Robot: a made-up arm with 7 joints.
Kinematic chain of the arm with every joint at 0, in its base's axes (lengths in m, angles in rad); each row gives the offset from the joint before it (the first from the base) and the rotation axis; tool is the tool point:
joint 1: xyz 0 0 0.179 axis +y
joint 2: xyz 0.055 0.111 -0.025 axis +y
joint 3: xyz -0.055 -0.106 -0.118 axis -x
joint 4: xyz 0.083 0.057 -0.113 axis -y
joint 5: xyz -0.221 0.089 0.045 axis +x
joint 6: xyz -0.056 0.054 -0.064 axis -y
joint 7: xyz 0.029 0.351 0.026 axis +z
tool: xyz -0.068 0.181 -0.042
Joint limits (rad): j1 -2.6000..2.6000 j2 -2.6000..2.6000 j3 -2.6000..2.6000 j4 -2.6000..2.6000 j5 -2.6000..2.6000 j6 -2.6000..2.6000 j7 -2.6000..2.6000
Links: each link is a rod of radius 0.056 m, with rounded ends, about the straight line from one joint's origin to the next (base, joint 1, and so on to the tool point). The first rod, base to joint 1, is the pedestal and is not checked.
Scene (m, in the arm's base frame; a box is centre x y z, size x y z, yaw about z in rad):
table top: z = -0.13
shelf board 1: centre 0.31 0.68 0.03 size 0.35 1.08 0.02 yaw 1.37
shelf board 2: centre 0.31 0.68 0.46 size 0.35 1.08 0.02 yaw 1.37
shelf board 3: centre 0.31 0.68 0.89 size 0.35 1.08 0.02 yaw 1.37
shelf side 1: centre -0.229 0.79 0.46 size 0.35 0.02 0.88 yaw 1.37
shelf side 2: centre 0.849 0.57 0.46 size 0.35 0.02 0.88 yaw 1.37
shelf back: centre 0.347 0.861 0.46 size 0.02 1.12 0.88 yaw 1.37
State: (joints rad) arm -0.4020 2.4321 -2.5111 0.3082 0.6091 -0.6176 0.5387
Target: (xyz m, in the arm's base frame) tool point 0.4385 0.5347 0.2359
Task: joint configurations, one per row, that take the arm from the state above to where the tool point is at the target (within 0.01 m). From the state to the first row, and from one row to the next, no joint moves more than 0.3 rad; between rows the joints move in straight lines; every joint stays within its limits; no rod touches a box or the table.
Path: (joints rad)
1: -0.4341 2.4076 -2.3846 0.2703 0.3567 -0.5901 0.2887
2: -0.4662 2.3831 -2.2580 0.2325 0.1043 -0.5627 0.0387
3: -0.4983 2.3586 -2.1315 0.1946 -0.1480 -0.5352 -0.2112
4: -0.5304 2.3341 -2.0050 0.1568 -0.4004 -0.5077 -0.4612
5: -0.5625 2.3096 -1.8784 0.1189 -0.6528 -0.4803 -0.7112
6: -0.5946 2.2851 -1.7519 0.0811 -0.9052 -0.4528 -0.9612

